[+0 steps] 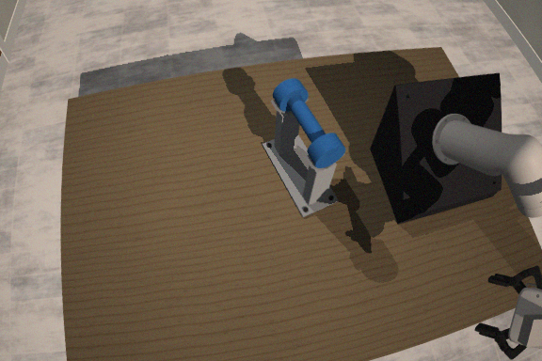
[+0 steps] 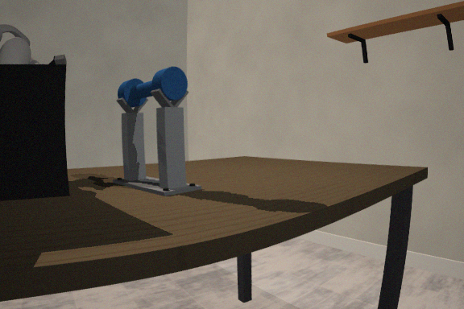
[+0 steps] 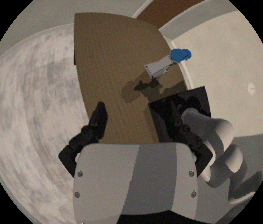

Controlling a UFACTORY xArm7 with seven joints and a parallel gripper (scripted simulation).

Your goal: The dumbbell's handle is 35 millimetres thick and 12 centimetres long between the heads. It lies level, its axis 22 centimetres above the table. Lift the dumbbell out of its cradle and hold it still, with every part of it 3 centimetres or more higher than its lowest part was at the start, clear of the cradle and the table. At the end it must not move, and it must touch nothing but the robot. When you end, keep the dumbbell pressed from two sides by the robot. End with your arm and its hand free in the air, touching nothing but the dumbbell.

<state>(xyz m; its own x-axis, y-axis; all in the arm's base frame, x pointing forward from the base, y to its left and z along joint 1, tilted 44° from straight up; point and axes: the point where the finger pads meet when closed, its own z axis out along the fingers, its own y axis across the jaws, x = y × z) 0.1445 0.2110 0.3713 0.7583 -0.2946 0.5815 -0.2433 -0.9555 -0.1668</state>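
Right now the blue dumbbell is 220 mm ahead of my hand, 470 mm to the right of it and 70 mm below it. The rest, counted from my hand: grey two-post cradle (220 mm ahead, 470 mm to the right, 200 mm below).
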